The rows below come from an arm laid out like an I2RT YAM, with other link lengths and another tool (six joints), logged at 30 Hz.
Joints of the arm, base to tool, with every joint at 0 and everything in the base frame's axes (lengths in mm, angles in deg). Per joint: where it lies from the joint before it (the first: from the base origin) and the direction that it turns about. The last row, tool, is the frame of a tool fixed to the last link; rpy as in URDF.
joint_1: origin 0 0 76.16 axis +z
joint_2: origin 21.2 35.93 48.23 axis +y
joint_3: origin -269.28 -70.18 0 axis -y
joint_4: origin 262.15 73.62 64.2 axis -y
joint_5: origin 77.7 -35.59 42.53 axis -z
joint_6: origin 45.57 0 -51.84 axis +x
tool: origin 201 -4 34 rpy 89.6 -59 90
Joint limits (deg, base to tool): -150..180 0..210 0..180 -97..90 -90..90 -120..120
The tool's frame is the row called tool.
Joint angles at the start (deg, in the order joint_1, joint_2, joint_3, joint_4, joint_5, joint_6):
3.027, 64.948, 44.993, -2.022, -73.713, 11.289
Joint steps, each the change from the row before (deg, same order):
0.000, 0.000, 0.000, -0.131, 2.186, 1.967
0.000, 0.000, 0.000, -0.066, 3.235, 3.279
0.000, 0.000, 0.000, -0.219, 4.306, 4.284
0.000, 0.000, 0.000, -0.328, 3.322, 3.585
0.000, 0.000, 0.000, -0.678, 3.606, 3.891
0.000, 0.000, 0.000, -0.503, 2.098, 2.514
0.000, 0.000, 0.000, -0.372, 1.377, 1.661
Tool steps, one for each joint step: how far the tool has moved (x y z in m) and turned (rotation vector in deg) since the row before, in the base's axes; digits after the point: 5 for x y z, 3 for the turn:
0.00913, -0.00307, -0.00444, -0.381, 1.991, -2.247
0.01345, -0.00537, -0.00634, -0.341, 3.132, -3.420
0.01708, -0.00855, -0.00878, -0.247, 4.130, -4.640
0.01248, -0.00772, -0.00742, 0.079, 3.512, -3.706
0.01240, -0.00939, -0.00928, 0.227, 4.026, -4.105
0.00670, -0.00599, -0.00599, 0.309, 2.607, -2.485
0.00414, -0.00412, -0.00412, 0.232, 1.735, -1.653

